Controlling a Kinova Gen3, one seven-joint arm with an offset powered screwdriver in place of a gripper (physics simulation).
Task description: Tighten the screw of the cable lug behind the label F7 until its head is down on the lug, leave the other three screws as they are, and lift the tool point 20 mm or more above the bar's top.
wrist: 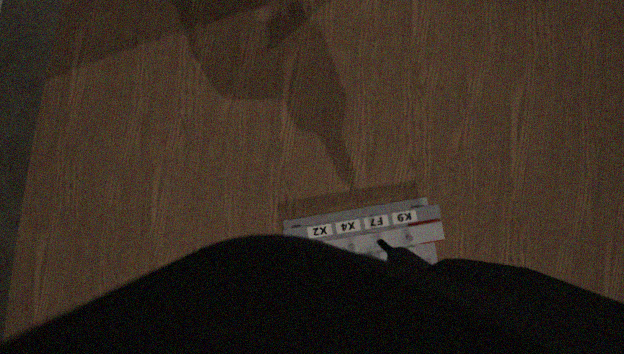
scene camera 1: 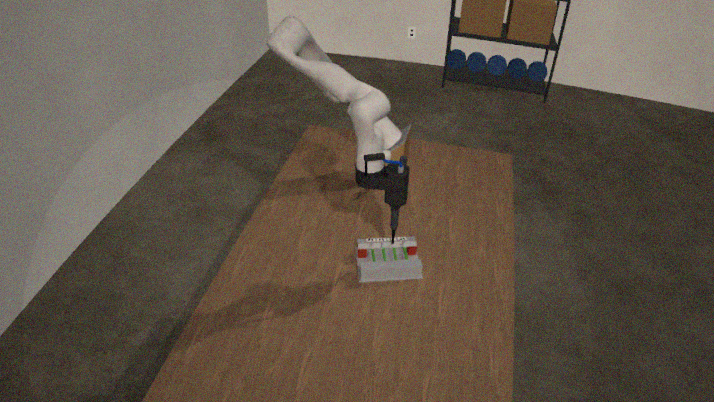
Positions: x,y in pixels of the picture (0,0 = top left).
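Scene:
Distance of a white label strip (wrist: 429,212) from the lens: the strip is 300 mm from the lens.

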